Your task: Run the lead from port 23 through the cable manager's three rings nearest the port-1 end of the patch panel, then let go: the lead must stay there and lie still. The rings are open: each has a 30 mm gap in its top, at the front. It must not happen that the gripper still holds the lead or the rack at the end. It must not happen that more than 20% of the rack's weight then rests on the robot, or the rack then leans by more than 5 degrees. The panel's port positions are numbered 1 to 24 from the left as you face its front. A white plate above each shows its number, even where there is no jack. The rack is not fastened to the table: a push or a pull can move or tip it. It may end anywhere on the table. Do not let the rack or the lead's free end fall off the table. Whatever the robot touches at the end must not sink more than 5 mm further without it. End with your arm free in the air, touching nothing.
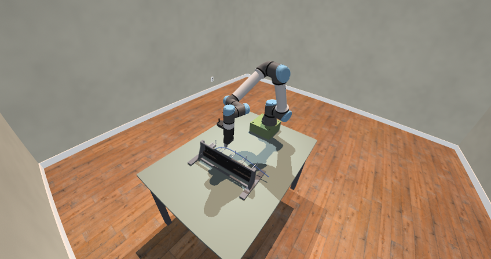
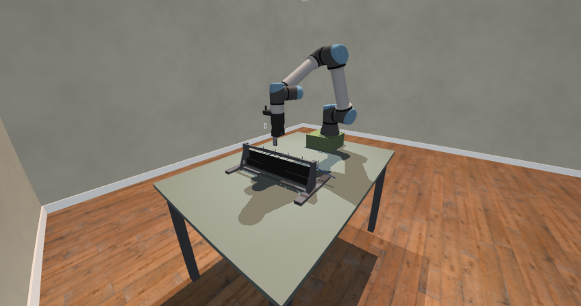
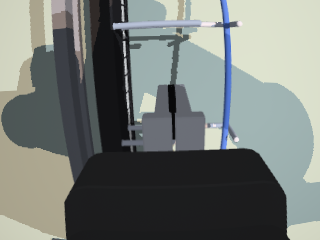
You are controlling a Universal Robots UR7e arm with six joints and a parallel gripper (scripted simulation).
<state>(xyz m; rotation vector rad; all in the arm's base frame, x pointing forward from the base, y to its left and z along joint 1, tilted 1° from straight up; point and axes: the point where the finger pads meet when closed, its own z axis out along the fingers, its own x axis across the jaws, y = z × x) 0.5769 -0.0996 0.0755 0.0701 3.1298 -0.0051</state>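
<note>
Now: hand 10 cm above the rack, 6 cm short of it and 5 cm to the right of it.
</note>
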